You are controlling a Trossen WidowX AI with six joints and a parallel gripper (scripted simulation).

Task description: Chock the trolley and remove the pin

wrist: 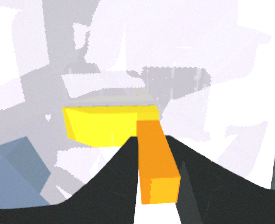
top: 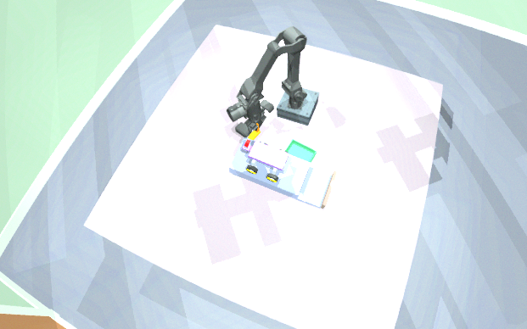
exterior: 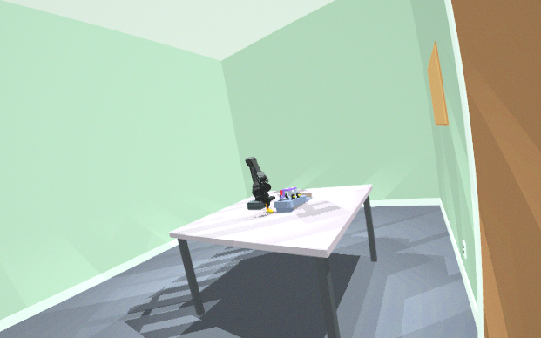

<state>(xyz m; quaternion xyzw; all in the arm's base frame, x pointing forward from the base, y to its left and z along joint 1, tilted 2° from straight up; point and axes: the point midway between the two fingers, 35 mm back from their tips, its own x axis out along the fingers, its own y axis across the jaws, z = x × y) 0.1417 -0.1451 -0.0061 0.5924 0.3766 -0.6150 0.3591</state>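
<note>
Now: the red-headed stop pin 14 cm ahead of my gripper tip and 9 cm above it. Also, from my gripper tip: pale blue ramp 18 cm ahead, 10 cm to the left, 1 cm above; purple trolley 18 cm ahead, 9 cm to the left, 8 cm above; yellow chock 2 cm ahead, 1 cm to the right, 1 cm below.
</note>
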